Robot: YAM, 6 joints.
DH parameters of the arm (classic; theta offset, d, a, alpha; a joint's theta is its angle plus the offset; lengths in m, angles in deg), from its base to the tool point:
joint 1: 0 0.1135 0.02 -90
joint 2: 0 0 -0.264 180
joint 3: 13.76 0 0.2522 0
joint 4: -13.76 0 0.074 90
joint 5: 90 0 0 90
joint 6: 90 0.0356 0 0
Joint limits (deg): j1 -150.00..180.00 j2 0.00..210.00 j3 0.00..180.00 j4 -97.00..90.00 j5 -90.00..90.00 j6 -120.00..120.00
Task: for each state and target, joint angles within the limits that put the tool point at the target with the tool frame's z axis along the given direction. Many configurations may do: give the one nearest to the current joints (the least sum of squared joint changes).
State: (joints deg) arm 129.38 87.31 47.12 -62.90 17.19 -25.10
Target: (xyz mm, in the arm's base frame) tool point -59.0 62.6 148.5 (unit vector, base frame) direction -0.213 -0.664 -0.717
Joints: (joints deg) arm 120.81 67.58 25.07 -80.25 -31.53 -25.10
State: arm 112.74 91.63 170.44 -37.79 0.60 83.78
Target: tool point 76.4 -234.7 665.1 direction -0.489 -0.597 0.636
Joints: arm 113.73 71.55 179.88 10.49 -43.46 83.78
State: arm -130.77 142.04 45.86 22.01 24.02 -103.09
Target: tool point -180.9 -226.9 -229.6 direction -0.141 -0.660 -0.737
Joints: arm -130.85 183.13 65.37 66.51 -18.98 -103.09
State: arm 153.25 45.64 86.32 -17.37 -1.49 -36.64
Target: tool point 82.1 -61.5 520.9 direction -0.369 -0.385 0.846
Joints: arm 153.35 17.31 67.19 29.60 -30.64 -36.64
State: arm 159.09 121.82 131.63 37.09 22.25 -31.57
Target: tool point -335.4 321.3 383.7 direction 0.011 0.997 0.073
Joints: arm 139.60 111.22 100.44 17.31 50.05 -31.57
